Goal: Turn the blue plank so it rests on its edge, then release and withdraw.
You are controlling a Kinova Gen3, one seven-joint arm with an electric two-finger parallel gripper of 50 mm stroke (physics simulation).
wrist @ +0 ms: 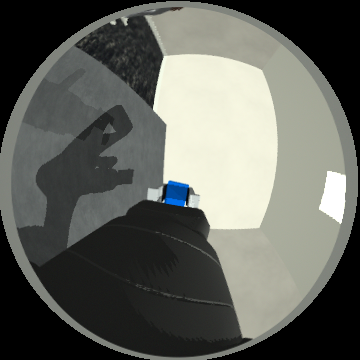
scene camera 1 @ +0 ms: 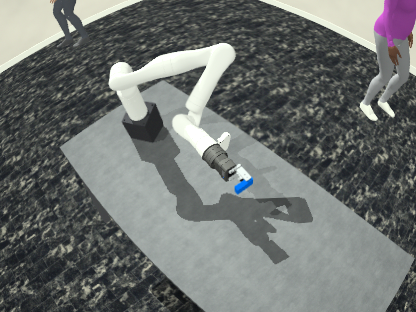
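The blue plank [scene camera 1: 243,186] [wrist: 176,193] is held at the end of the arm, and its shadow lies apart from it on the grey table top. My gripper [wrist: 176,191] is shut on the blue plank, with one light fingertip on each side of it in the wrist view. In the scene view the gripper [scene camera 1: 242,180] points forward and slightly down, and the plank shows as a short block across the fingertips. The far finger is partly hidden there. Which face of the plank points down is too small to tell.
The grey table [scene camera 1: 125,195] [wrist: 145,150] reaches out in front of the black arm base [scene camera 1: 143,125]. The arm's shadow falls across it. Two standing figures are on the dark floor, one in a purple top [scene camera 1: 395,22] at the right, one [scene camera 1: 67,20] at the upper left.
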